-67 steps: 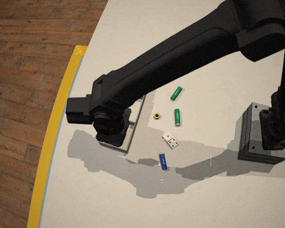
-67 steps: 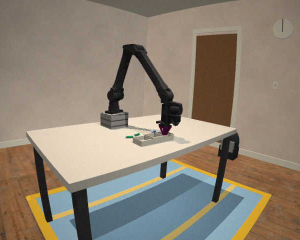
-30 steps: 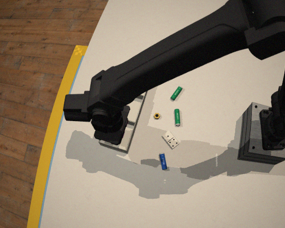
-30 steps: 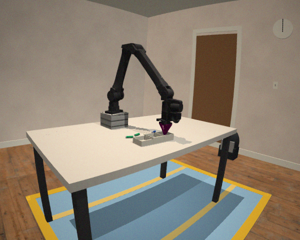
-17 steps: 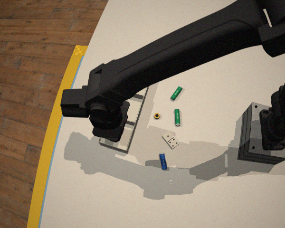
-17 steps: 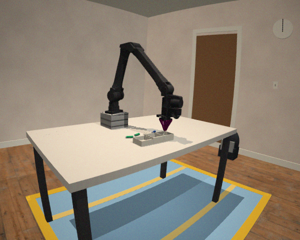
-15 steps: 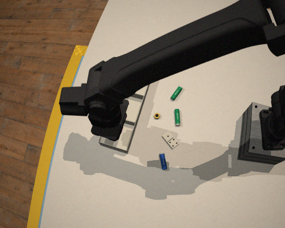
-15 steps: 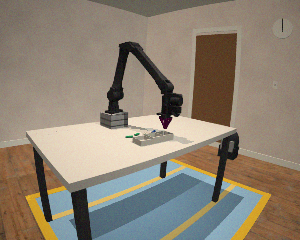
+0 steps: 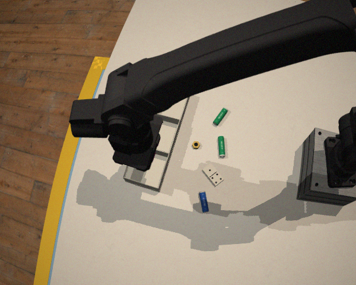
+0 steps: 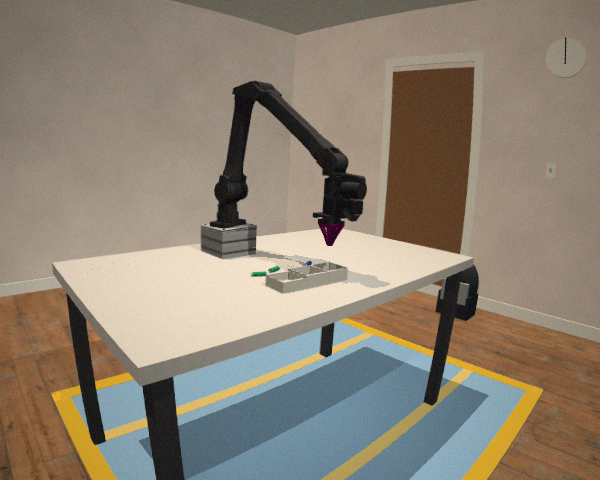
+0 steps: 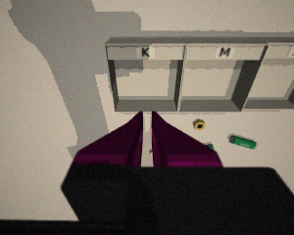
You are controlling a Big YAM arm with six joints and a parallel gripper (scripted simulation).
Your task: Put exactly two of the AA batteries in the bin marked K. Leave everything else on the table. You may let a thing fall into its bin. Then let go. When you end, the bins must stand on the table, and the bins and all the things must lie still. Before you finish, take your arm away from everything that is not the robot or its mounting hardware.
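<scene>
The blue AA battery is 130 mm behind my hand, 110 mm below it and 70 mm to the left of it. Also, from my hand: brass hex nut 110 mm below, 110 mm behind, 60 mm to the right; white domino 150 mm behind, 110 mm below, 10 mm to the left; bin 90 mm below, 80 mm to the right, 20 mm behind.
</scene>
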